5 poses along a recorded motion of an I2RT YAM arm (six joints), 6.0 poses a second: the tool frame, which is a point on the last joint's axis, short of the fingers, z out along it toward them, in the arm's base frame.
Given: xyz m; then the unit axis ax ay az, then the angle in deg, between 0 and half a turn.
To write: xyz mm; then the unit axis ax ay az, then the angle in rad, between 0 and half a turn. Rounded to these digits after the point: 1 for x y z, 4 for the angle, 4 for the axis.
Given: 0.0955, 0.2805, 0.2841, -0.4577, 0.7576, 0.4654, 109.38
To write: 95.5, 280.5, 284.1, -0.4577, 0.7576, 0.4654, 1.9090
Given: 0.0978, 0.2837, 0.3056, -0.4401, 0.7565, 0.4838, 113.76
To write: 97.8, 283.7, 305.6, -0.4401, 0.7565, 0.4838, 1.9855
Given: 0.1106, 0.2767, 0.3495, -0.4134, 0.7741, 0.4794, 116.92
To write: 110.6, 276.7, 349.5, -0.4134, 0.7741, 0.4794, 2.0406
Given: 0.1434, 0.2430, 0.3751, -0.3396, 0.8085, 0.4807, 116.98
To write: 143.4, 243.0, 375.1, -0.3396, 0.8085, 0.4807, 2.0417
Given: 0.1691, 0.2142, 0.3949, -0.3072, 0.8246, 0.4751, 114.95
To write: 169.1, 214.2, 394.9, -0.3072, 0.8246, 0.4751, 2.0063
